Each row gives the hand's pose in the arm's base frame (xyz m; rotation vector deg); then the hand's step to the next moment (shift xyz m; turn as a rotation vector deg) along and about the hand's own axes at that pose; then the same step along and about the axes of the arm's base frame.
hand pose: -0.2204 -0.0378 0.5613 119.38 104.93 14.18
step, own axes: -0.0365 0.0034 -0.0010 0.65 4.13 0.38
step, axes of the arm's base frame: -0.0026 -0.0361 0.0059 4.04 0.17 1.13
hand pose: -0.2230 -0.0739 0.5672 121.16 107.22 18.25
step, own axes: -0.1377 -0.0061 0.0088 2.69 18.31 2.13
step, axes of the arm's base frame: -0.0200 -0.1365 -0.0061 18.04 0.54 4.60
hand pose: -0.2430 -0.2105 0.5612 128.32 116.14 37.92
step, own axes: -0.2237 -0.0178 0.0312 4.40 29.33 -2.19
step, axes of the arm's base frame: -0.0171 -0.2045 -0.0960 26.99 -0.42 12.48
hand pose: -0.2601 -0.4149 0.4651 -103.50 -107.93 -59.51
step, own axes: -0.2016 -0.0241 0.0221 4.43 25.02 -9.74
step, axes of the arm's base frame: 0.0106 -0.1278 -0.1590 21.01 -5.32 16.45
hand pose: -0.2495 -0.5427 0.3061 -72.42 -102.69 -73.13
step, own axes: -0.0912 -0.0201 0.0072 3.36 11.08 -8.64
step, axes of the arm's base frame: 0.0156 -0.0275 -0.0882 8.55 -5.89 10.05
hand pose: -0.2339 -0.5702 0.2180 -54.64 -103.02 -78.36
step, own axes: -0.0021 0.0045 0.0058 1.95 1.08 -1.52
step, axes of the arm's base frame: 0.0045 0.0061 -0.0009 0.07 -0.99 2.51
